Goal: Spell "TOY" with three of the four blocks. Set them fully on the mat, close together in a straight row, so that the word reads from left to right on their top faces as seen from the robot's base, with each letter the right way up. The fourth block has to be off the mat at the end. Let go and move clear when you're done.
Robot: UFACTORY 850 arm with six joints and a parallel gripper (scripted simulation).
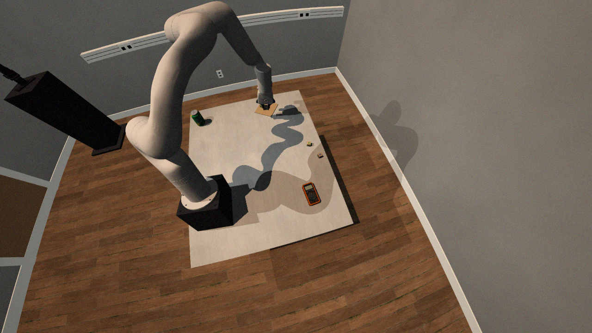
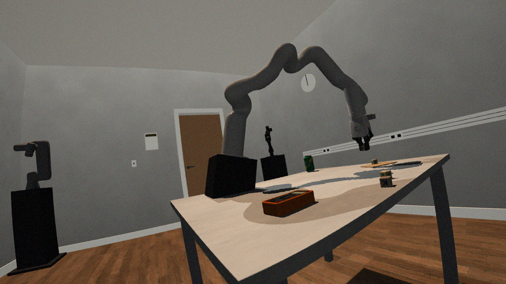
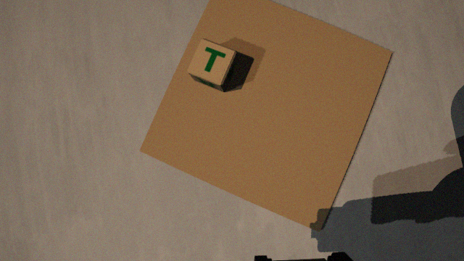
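My hand is 10 cm to the right of the tan square mat and 11 cm above it. Round my hand: orange multimeter (14 cm ahead, 65 cm to the right, 10 cm below); then block (3 cm behind, 13 cm to the left, 10 cm below); then green soda can (51 cm behind, 9 cm to the left, 5 cm below).
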